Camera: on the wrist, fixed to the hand. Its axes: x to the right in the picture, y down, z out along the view.
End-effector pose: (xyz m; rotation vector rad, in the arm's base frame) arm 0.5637 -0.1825 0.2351 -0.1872 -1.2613 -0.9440
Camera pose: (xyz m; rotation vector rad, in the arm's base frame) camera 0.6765 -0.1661 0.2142 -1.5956 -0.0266 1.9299
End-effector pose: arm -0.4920 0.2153 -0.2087 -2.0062 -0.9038 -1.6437
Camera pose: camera -0.4953 0.0994 -0.2080 -0.8963 1.6103 0.7756
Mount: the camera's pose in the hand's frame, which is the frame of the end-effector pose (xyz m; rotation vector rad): -0.0265 0.0806 -0.0790 -0.0640 0.4542 -3.0393
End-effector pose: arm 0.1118 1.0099 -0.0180 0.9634 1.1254 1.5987
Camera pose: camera 0.0255 0.9537 0.0353 -1.2634 1.0613 -0.8530
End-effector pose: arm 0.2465 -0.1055 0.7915 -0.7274 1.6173 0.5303
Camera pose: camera 0.1361 -0.1000 0.8264 -2.1613 -0.5861 -1.7898
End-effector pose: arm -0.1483 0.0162 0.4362 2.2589 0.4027 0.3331
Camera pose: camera -0.1868 0.0083 0.5453 -0.4475 2.7297 -0.7391
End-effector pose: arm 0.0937 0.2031 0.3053 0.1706 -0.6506 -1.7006
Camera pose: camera 0.2051 0.1946 0.2742 -0.8519 -0.3816 1.4075
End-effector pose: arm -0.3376 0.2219 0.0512 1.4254 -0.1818 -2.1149
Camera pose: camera -0.2298 0.1853 0.0728 -0.4289 -1.2760 0.5116
